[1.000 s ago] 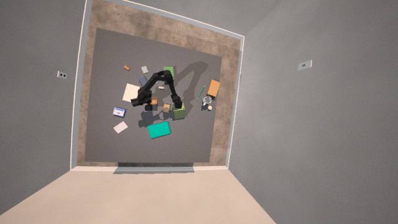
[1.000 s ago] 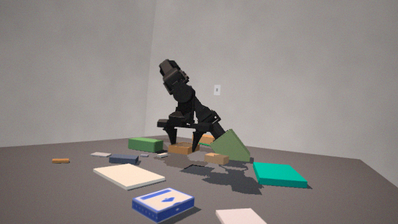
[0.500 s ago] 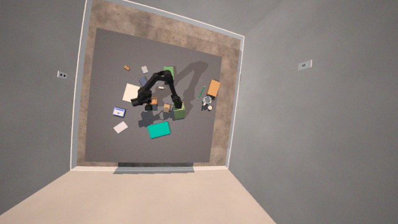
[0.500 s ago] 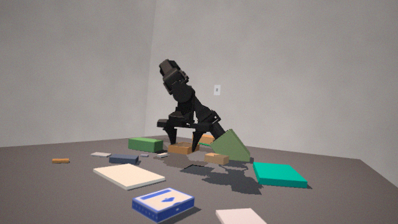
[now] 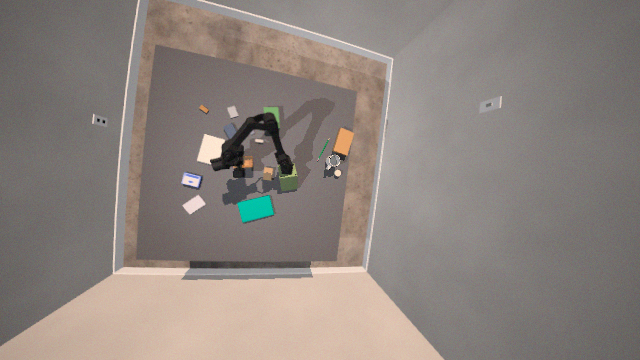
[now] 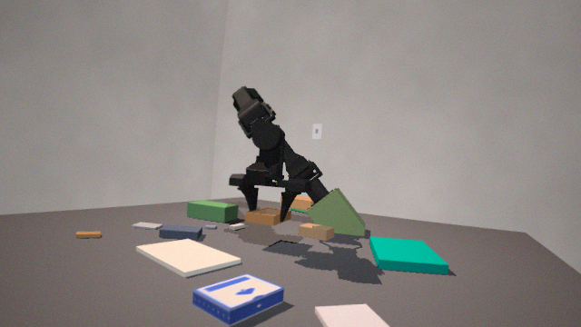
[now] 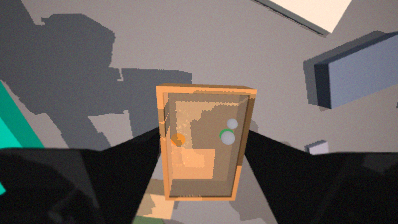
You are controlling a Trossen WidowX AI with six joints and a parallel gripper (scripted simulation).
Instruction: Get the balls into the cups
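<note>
The wooden puzzle lies 10 mm behind my hand and 30 mm below it. From my hand the other things lie so: small tan block 160 mm behind, 70 mm to the left, 80 mm below; then cream slab 190 mm ahead, 60 mm to the right, 90 mm below; then small white piece 90 mm behind, 150 mm to the right, 90 mm below.
</note>
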